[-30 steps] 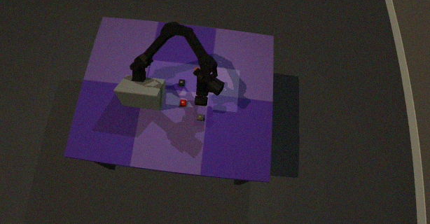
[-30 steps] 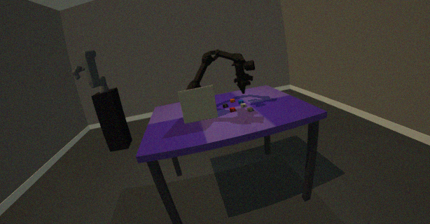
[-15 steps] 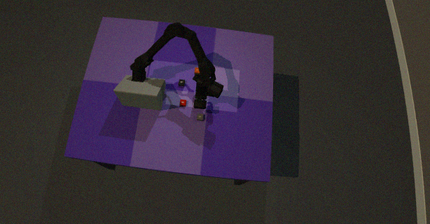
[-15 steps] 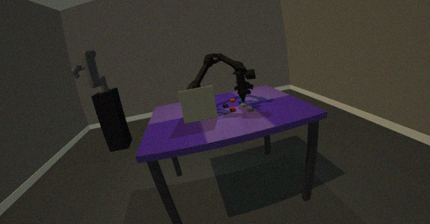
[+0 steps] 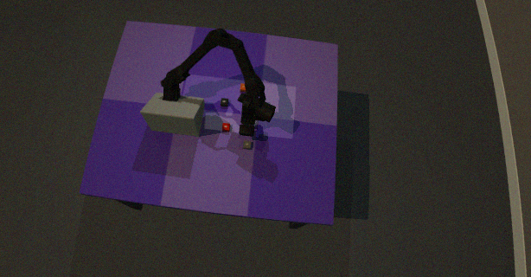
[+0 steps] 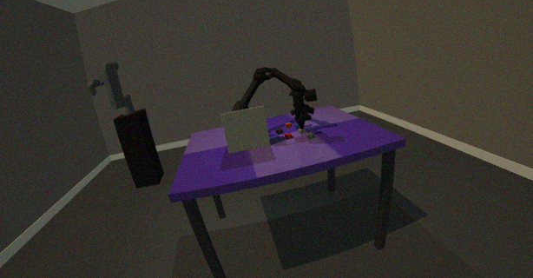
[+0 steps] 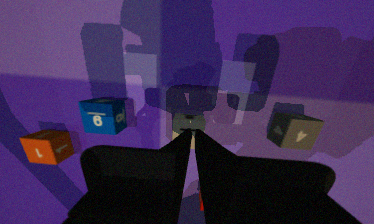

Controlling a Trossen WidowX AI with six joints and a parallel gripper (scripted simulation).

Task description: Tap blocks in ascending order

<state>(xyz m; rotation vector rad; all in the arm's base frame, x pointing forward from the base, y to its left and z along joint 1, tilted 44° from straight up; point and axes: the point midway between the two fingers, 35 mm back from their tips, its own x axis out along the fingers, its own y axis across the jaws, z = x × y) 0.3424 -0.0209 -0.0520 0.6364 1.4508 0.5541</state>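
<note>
My gripper tip is now 1 cm to the right of the cream block and 1 cm above it. The rest, counted from my gripper tip: grey block: 11 cm to the right, 1 cm below; then blue block: 1 cm ahead, 9 cm to the left, 1 cm below; then red block: 9 cm behind, 3 cm to the right, 1 cm below.
</note>
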